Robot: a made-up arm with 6 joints. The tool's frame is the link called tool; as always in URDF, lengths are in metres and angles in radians. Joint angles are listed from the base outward.
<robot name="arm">
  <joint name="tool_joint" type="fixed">
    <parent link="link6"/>
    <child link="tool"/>
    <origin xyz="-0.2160 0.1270 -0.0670" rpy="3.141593 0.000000 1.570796"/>
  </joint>
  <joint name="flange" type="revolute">
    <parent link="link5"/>
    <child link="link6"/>
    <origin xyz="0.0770 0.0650 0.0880"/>
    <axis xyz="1 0 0"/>
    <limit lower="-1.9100" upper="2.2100"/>
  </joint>
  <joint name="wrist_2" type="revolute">
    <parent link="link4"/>
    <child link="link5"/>
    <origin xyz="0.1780 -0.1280 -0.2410"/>
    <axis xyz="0 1 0"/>
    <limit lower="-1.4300" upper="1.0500"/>
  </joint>
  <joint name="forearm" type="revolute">
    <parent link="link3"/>
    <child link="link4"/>
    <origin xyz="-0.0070 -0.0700 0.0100"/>
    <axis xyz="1 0 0"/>
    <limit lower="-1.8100" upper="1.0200"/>
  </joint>
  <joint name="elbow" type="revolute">
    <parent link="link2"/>
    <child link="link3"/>
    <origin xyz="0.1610 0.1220 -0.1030"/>
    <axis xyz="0 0 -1"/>
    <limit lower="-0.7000" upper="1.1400"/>
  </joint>
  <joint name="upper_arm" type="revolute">
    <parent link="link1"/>
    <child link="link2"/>
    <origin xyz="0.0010 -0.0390 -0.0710"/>
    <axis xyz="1 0 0"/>
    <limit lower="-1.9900" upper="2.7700"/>
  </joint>
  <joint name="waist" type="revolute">
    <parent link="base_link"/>
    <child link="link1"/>
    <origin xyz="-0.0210 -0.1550 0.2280"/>
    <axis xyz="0 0 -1"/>
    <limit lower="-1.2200" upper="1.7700"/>
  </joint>
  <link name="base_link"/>
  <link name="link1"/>
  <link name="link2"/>
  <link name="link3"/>
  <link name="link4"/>
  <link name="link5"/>
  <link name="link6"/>
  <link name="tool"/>
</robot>
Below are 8 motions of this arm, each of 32 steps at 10 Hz.
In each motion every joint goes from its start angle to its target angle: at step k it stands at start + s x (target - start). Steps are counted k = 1, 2, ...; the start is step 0. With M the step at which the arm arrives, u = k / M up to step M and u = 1 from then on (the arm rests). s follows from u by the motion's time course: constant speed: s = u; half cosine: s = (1 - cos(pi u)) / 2; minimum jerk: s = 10 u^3 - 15 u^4 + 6 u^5.
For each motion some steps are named. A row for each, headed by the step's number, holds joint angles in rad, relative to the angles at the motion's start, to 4 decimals.
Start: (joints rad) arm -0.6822 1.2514 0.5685 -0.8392 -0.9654 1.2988
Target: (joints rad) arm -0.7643 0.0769 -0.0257 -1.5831 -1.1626 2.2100
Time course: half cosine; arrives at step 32
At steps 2, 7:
2: -0.0008 -0.0113 -0.0057 -0.0071 -0.0019 0.0088
7: -0.0093 -0.1333 -0.0674 -0.0844 -0.0224 0.1034

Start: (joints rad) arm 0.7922 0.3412 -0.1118 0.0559 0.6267 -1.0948
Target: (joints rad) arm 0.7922 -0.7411 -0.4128 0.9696 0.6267 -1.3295
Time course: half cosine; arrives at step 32
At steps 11, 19, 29, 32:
11: 0.0000 -0.2861 -0.0796 0.2415 0.0000 -0.0620
19: 0.0000 -0.6982 -0.1942 0.5895 0.0000 -0.1514
29: 0.0000 -1.0590 -0.2945 0.8940 0.0000 -0.2296
32: 0.0000 -1.0823 -0.3010 0.9137 0.0000 -0.2347

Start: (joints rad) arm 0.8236 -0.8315 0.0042 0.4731 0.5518 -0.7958
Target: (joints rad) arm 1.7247 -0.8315 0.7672 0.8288 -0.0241 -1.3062
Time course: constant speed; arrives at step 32
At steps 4, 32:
4: 0.1126 0.0000 0.0954 0.0445 -0.0720 -0.0638
32: 0.9011 0.0000 0.7630 0.3557 -0.5759 -0.5104

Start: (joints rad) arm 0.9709 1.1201 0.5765 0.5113 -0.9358 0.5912
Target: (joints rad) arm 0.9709 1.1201 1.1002 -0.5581 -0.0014 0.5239
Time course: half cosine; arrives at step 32
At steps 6, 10, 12, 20, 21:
6: 0.0000 0.0000 0.0441 -0.0901 0.0787 -0.0057
10: 0.0000 0.0000 0.1164 -0.2376 0.2076 -0.0150
12: 0.0000 0.0000 0.1616 -0.3301 0.2884 -0.0208
20: 0.0000 0.0000 0.3621 -0.7393 0.6460 -0.0465
21: 0.0000 0.0000 0.3853 -0.7868 0.6874 -0.0495

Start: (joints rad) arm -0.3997 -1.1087 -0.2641 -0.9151 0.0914 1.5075
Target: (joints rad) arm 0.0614 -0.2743 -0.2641 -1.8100 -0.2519 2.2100
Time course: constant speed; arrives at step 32
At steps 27, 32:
27: 0.3891 0.7040 0.0000 -0.7551 -0.2897 0.5927
32: 0.4611 0.8344 0.0000 -0.8949 -0.3433 0.7025

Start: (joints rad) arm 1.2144 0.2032 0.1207 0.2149 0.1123 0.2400
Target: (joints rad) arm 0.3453 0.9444 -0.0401 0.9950 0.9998 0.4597
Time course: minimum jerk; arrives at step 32
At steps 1, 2, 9, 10, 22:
1: -0.0003 0.0002 0.0000 0.0002 0.0003 0.0001
2: -0.0019 0.0016 -0.0004 0.0017 0.0020 0.0005
9: -0.1210 0.1032 -0.0224 0.1086 0.1235 0.0306
10: -0.1564 0.1334 -0.0289 0.1404 0.1598 0.0395
22: -0.7127 0.6078 -0.1319 0.6397 0.7277 0.1802

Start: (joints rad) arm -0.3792 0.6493 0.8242 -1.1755 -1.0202 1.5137
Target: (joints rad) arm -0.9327 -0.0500 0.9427 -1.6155 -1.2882 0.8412
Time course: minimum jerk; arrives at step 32
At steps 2, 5, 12, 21, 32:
2: -0.0012 -0.0016 0.0003 -0.0010 -0.0006 -0.0015
5: -0.0165 -0.0208 0.0035 -0.0131 -0.0080 -0.0200
12: -0.1523 -0.1925 0.0326 -0.1211 -0.0738 -0.1851
21: -0.4287 -0.5416 0.0918 -0.3408 -0.2076 -0.5208
32: -0.5535 -0.6993 0.1185 -0.4400 -0.2680 -0.6725

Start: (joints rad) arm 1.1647 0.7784 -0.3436 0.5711 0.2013 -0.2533
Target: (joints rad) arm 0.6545 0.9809 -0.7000 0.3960 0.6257 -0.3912
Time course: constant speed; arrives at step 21
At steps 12, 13, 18, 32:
12: -0.2915 0.1157 -0.2037 -0.1001 0.2425 -0.0788
13: -0.3158 0.1254 -0.2206 -0.1084 0.2627 -0.0854
18: -0.4373 0.1736 -0.3055 -0.1501 0.3638 -0.1182
32: -0.5102 0.2025 -0.3564 -0.1751 0.4244 -0.1379

